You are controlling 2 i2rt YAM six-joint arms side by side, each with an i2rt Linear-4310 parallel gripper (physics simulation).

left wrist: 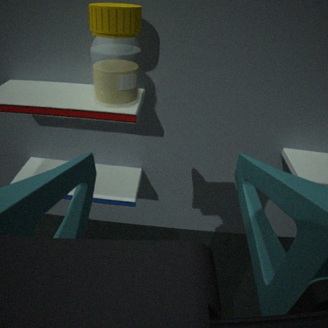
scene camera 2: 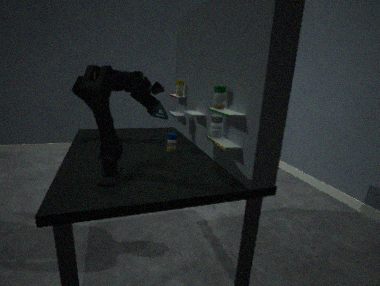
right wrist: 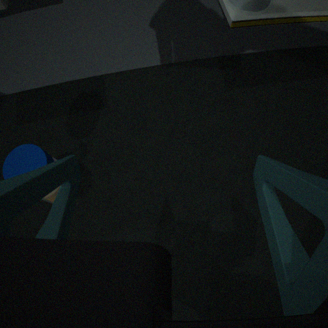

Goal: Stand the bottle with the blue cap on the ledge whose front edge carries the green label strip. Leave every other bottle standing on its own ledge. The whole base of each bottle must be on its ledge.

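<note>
The bottle with the blue cap stands upright on the dark table; in the right wrist view it is partly behind the left-hand finger. The ledge with the green label strip carries a green-capped bottle near its front. A grey-capped bottle stands on the yellow-strip ledge below. A yellow-capped bottle stands at the right end of the red-strip ledge. My left gripper is open and empty, facing the wall. My right gripper is open and empty above the table, right of the blue-capped bottle.
An empty blue-strip ledge is below the red-strip one. Another empty ledge is between the two ledge stacks. A thick dark post rises at the table's near corner. The arms overlap in the scene view.
</note>
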